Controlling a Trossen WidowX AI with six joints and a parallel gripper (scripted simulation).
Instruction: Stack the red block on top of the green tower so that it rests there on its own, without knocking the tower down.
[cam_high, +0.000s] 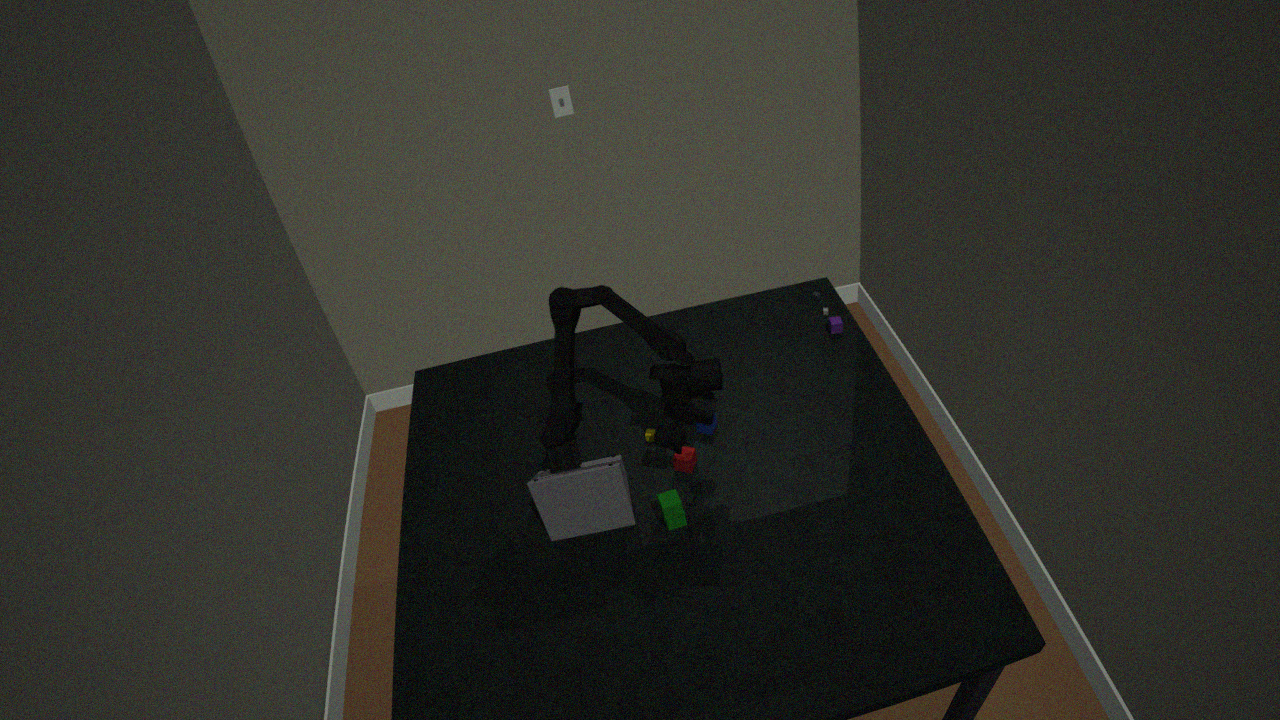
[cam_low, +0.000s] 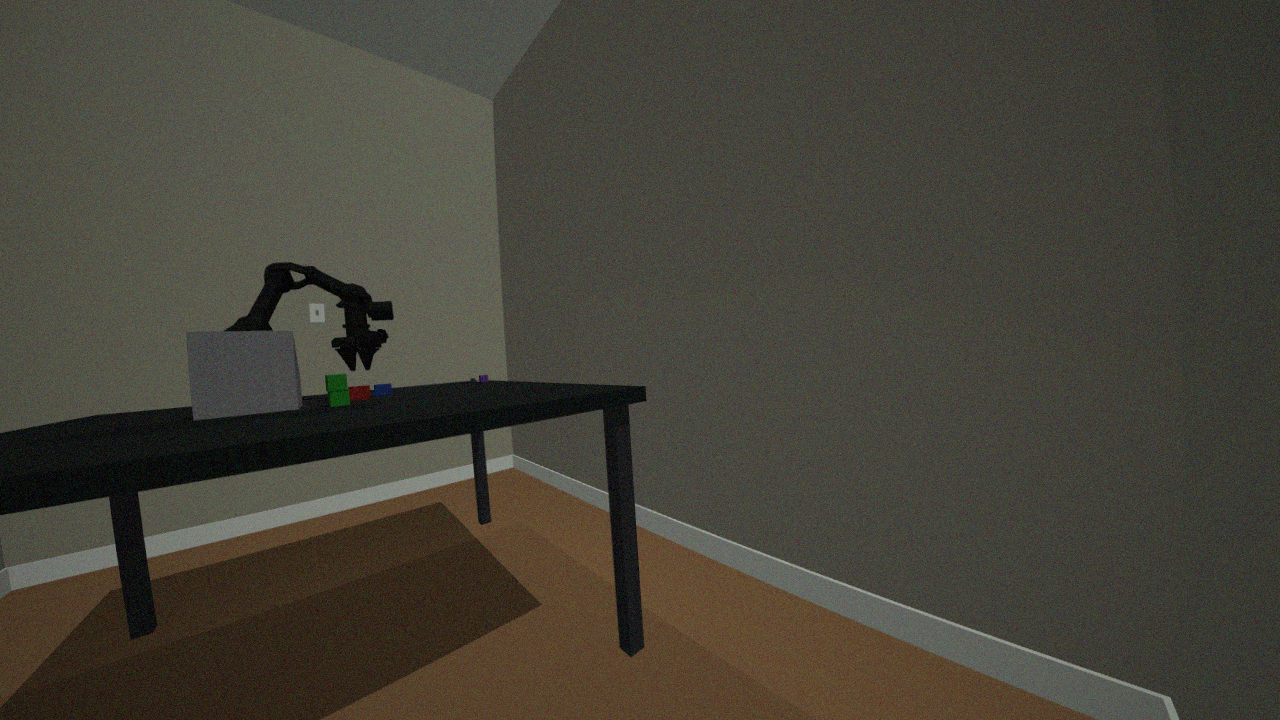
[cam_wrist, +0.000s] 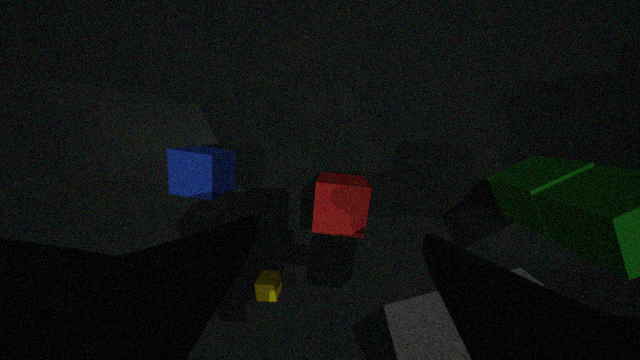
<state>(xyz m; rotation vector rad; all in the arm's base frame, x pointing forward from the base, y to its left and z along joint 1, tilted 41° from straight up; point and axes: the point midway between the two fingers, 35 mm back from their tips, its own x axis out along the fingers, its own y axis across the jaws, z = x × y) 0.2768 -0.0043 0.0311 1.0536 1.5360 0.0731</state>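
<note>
My gripper tip is now 10 mm past the red block and 70 mm above it. The rest, counted from my gripper tip: blue block (80 mm ahead, 100 mm to the left, 70 mm below); small yellow block (60 mm behind, 120 mm to the left, 80 mm below); purple block (540 mm ahead, 300 mm to the left, 70 mm below).
</note>
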